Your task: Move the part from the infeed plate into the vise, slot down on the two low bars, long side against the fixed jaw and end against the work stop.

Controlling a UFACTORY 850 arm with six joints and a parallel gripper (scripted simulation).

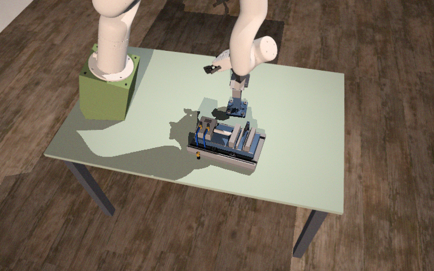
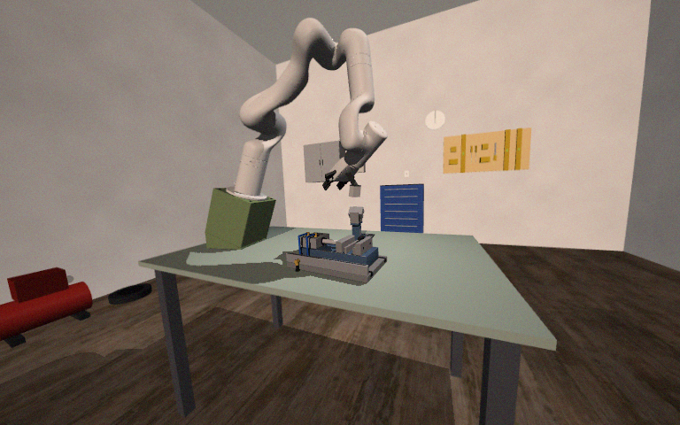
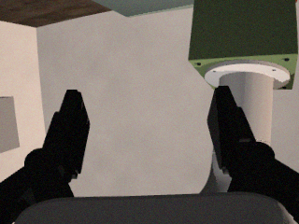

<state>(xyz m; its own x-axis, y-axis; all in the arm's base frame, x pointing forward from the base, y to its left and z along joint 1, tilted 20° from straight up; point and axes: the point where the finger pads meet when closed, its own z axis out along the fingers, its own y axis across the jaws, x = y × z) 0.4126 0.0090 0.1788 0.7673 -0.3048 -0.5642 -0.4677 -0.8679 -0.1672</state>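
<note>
My hand is 100 mm short of the part, 10 mm to the right of it and 120 mm above it. Also, from my hand: white rod (60 mm ahead, 200 mm to the right, 200 mm below); blue post (100 mm ahead, 220 mm below); air cylinder (20 mm behind, 180 mm to the right, 200 mm below).
</note>
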